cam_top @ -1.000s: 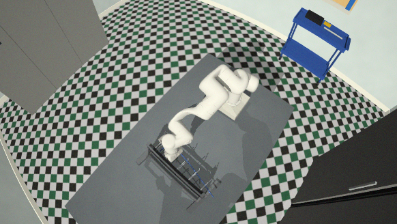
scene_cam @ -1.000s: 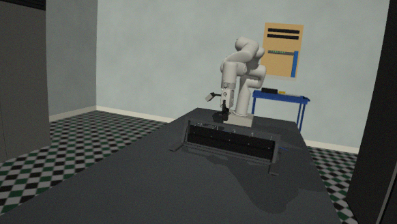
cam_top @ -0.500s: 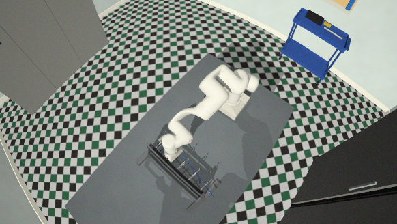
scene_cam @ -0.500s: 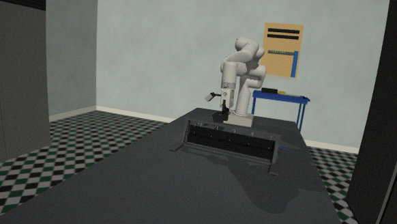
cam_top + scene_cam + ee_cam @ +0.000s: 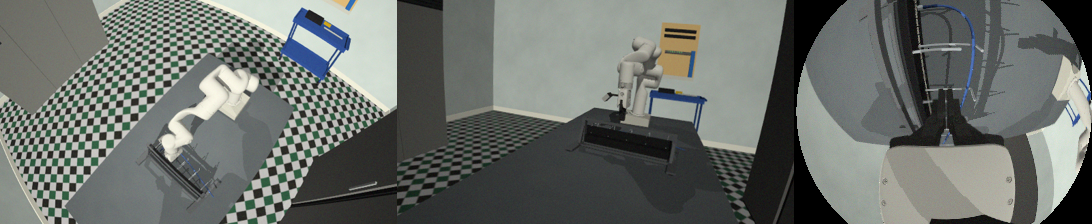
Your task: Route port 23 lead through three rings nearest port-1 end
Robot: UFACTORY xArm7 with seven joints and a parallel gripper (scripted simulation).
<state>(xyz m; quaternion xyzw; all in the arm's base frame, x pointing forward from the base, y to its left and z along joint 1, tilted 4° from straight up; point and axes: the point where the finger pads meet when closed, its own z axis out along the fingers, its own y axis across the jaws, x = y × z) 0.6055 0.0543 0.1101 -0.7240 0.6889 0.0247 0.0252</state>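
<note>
My gripper is now 10 cm above the patch panel rack, 6 cm short of it and 5 cm to the right of it.
</note>
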